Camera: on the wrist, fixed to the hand. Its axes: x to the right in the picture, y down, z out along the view.
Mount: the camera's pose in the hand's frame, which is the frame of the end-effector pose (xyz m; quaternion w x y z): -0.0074 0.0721 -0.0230 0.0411 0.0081 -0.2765 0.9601
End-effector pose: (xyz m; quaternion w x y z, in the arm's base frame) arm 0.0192 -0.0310 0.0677 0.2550 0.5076 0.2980 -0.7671
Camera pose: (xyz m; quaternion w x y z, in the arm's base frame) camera 0.0863 -0.0638 0.0532 0.8253 0.0969 -0.5518 0.0705
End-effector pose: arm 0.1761 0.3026 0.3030 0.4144 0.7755 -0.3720 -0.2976
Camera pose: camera 0.1660 0.2910 0.3775 0.1936 -0.4042 -0.8768 0.1742
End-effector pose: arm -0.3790 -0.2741 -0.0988 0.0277 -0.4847 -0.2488 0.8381
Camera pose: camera -0.3420 -0.3303 -0.1342 0.8684 0.0268 -0.4543 -0.1971
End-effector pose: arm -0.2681 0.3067 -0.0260 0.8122 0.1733 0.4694 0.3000
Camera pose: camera -0.3142 0.3567 0.0080 0.1263 -0.5473 0.3692 -0.7404
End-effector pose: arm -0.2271 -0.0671 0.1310 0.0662 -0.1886 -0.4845 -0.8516
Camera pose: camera -0.2049 -0.1248 0.1753 0.6879 -0.7079 0.1360 0.0846
